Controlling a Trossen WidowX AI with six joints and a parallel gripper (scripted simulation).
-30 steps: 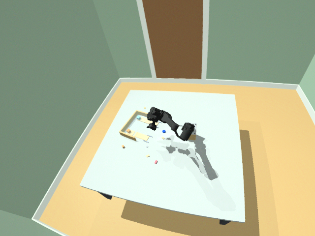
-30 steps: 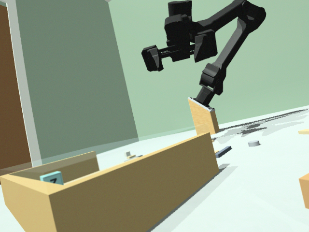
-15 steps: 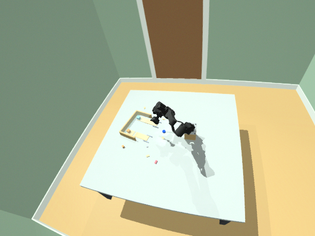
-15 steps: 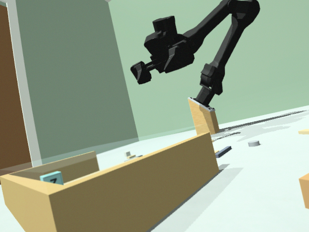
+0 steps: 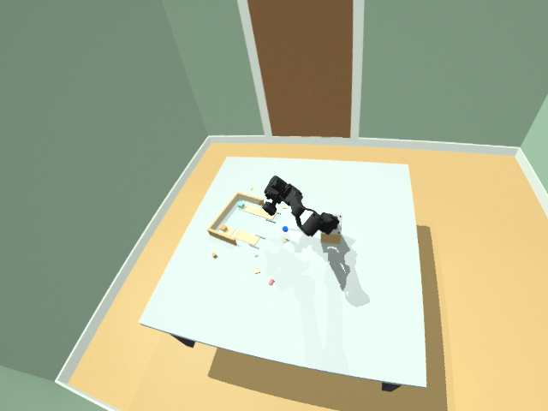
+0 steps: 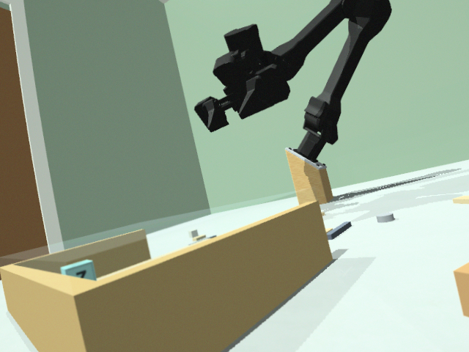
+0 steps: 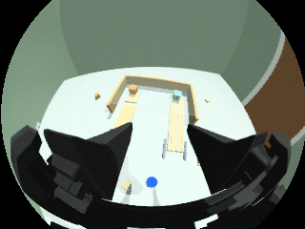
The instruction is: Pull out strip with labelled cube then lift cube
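The blue disc is 9 cm behind my gripper tip, 1 cm to the left of it and 19 cm below it. The rest, counted from my gripper tip: labelled cube 21 cm ahead, 13 cm to the right, 17 cm below; then grey puck 3 cm ahead, 20 cm to the left, 19 cm below; then tan strip 11 cm ahead, 10 cm to the right, 19 cm below.
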